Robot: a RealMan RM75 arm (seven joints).
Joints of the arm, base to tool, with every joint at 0 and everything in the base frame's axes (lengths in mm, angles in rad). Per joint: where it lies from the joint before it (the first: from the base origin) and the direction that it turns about. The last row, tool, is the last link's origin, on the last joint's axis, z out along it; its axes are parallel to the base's.
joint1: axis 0 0 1 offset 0 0 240.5
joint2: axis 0 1 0 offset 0 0 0
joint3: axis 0 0 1 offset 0 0 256
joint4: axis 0 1 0 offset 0 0 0
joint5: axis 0 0 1 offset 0 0 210
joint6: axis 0 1 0 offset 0 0 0
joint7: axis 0 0 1 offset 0 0 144
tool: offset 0 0 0
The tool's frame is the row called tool.
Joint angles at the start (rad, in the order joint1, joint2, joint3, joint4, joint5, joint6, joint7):
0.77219 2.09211 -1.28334 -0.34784 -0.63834 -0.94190 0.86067
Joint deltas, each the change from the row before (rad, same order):
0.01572 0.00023 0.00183 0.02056 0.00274 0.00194 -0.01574
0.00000 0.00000 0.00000 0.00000 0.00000 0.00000 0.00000
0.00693 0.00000 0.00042 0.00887 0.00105 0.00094 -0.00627
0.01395 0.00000 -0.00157 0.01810 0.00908 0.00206 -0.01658
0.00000 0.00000 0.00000 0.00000 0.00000 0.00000 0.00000
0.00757 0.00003 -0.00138 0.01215 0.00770 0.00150 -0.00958
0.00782 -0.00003 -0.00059 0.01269 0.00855 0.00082 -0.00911
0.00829 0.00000 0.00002 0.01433 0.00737 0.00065 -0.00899
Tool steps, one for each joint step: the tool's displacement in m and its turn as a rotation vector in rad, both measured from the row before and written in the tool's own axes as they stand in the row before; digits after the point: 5 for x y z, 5 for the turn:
0.00143 0.00122 0.00275 -0.00098 0.00802 -0.00923
0.00000 0.00000 0.00000 0.00000 0.00000 0.00000
0.00059 0.00059 0.00123 -0.00081 0.00377 -0.00385
0.00090 0.00102 0.00249 0.00052 0.00515 -0.00847
0.00000 0.00000 0.00000 0.00000 0.00000 0.00000
0.00097 0.00030 0.00103 0.00252 0.00366 -0.00270
0.00081 0.00018 0.00100 0.00313 0.00267 -0.00141
0.00116 0.00023 0.00090 0.00302 0.00410 -0.00123

